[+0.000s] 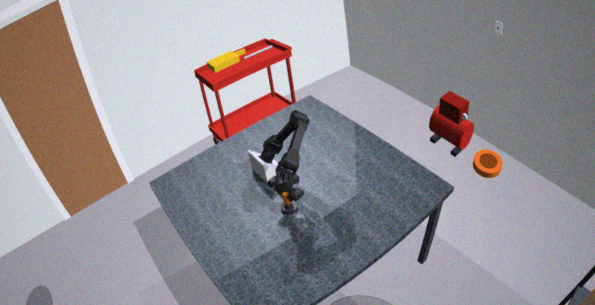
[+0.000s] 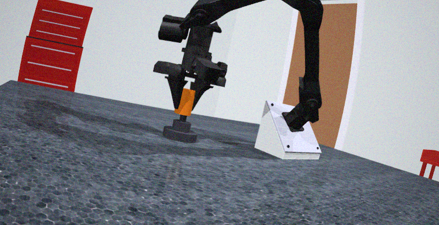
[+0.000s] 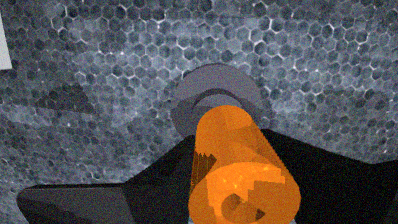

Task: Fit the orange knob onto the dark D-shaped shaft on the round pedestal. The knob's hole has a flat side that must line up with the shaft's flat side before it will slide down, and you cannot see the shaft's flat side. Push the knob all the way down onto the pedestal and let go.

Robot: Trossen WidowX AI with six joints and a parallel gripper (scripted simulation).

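Right now my gripper tip is 20 mm below the orange knob. From my gripper tip the other things lie so: pedestal: 40 mm below.
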